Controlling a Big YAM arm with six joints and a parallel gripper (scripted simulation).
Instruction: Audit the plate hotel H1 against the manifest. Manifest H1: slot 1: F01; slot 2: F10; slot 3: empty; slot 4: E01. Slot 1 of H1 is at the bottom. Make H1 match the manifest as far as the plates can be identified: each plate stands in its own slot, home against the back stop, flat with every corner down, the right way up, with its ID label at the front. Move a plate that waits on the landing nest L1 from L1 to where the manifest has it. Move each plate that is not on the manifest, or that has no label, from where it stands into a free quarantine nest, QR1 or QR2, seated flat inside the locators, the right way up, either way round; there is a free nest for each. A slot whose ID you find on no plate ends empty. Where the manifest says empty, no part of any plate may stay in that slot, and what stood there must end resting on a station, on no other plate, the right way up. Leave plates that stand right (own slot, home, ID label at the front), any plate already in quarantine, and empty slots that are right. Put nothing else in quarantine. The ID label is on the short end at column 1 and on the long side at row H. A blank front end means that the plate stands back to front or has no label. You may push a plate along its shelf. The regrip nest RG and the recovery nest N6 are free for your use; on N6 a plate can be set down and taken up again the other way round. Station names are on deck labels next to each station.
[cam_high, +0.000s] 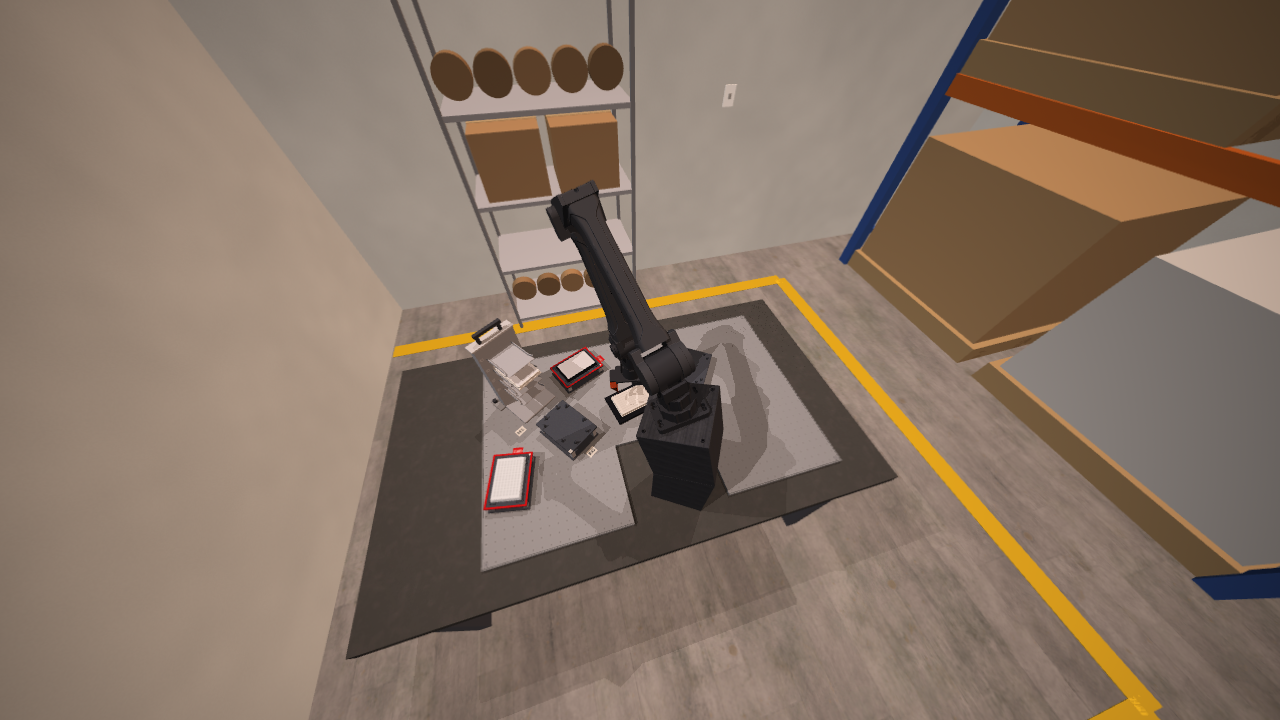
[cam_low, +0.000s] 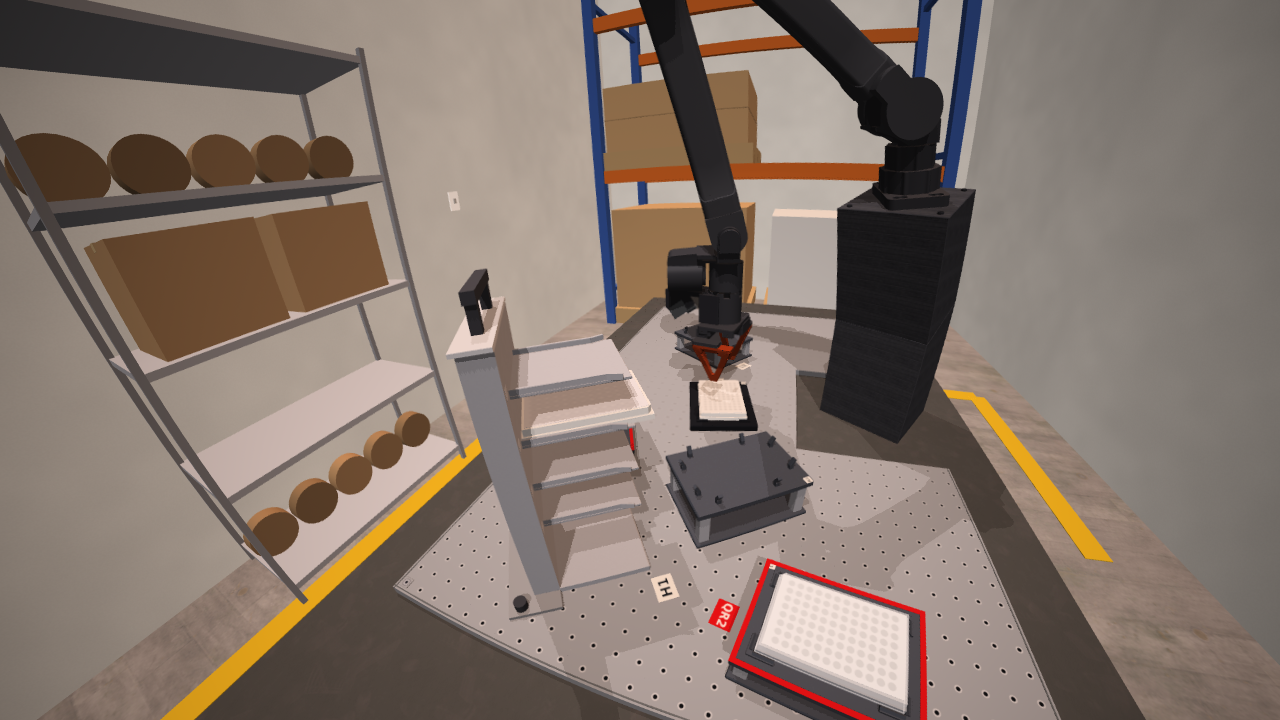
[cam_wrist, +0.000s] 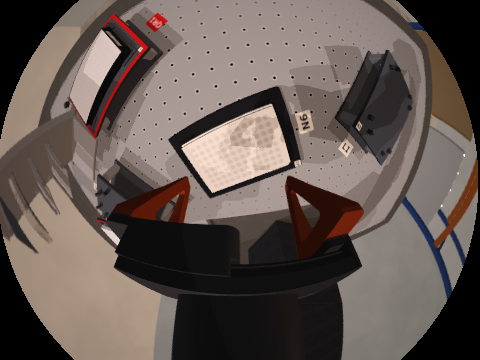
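Right now my hand is 90 mm above the flat black nest. Also, from my hand: L1 label 190 mm to the right, 90 mm below, 20 mm behind; then N6 deck label 100 mm to the right, 90 mm below, 30 mm ahead; then dark regrip nest 240 mm to the left, 60 mm behind, 40 mm below.
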